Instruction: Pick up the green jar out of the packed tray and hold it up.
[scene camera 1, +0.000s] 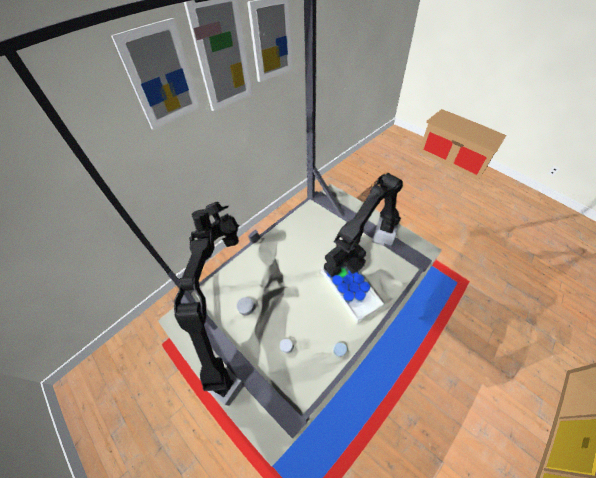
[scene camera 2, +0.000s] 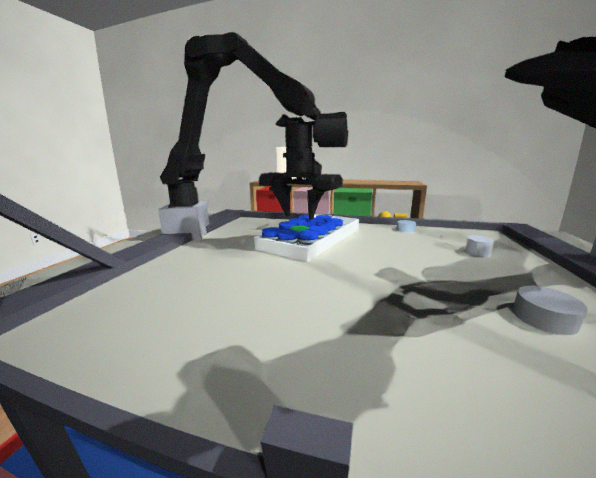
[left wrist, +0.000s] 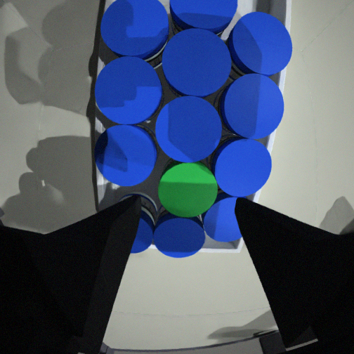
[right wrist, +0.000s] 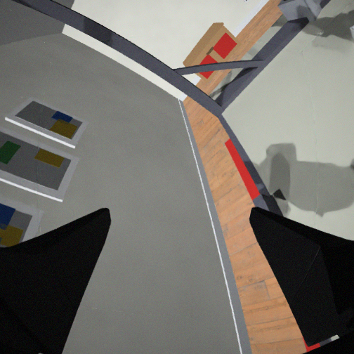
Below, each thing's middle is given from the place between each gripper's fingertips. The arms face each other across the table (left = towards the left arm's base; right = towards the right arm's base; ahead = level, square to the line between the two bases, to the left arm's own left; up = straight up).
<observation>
The green jar (left wrist: 186, 189) is 430 mm ahead of my right hand, 230 mm to the left of it and 260 mm below it.
Right now the green jar is 4 cm below my left hand.
</observation>
